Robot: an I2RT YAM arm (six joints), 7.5 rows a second.
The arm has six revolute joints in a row. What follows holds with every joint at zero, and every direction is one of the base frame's.
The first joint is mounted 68 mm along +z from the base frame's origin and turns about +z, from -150 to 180 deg.
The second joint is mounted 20 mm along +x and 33.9 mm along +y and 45.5 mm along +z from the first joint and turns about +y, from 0 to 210 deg.
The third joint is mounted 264 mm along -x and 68.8 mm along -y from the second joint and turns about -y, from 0 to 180 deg.
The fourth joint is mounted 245 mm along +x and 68.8 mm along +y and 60 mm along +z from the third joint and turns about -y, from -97 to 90 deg.
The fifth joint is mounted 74 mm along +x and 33.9 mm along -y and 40.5 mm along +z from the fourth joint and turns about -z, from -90 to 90 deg.
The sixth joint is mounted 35.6 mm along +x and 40.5 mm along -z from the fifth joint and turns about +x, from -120 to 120 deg.
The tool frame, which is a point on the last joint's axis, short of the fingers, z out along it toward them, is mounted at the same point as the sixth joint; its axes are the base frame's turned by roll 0, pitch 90 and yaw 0 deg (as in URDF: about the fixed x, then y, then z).
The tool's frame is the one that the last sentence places.
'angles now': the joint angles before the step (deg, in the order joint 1, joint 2, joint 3, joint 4, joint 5, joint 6). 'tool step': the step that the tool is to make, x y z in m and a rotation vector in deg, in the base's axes. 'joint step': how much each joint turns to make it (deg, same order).
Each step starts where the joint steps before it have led.
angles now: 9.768, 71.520, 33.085, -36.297, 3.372, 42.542
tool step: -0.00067, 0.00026, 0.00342, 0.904, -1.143, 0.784
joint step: -0.056, -1.159, -0.038, 0.190, -0.901, -0.617
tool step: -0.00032, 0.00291, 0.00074, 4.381, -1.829, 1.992
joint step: 0.054, -1.140, -0.874, 2.282, -4.409, -0.615
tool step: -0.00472, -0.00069, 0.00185, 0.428, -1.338, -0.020
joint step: 0.004, -2.156, -1.013, 0.252, -0.175, 0.088
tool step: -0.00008, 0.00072, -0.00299, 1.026, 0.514, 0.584
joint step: -0.014, 0.522, -0.395, 0.575, -1.238, -0.179
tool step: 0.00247, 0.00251, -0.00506, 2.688, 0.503, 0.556
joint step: 0.111, 1.481, -0.437, 1.924, -2.720, 0.527
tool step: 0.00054, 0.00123, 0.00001, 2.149, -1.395, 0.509
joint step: -0.024, -0.489, -0.621, 1.896, -1.944, 0.180
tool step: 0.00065, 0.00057, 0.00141, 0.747, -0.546, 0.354
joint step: 0.001, -0.228, 0.088, 0.337, -0.729, -0.084
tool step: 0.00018, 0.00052, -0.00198, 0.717, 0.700, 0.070
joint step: -0.001, 0.573, -0.087, 0.133, -0.791, 0.251
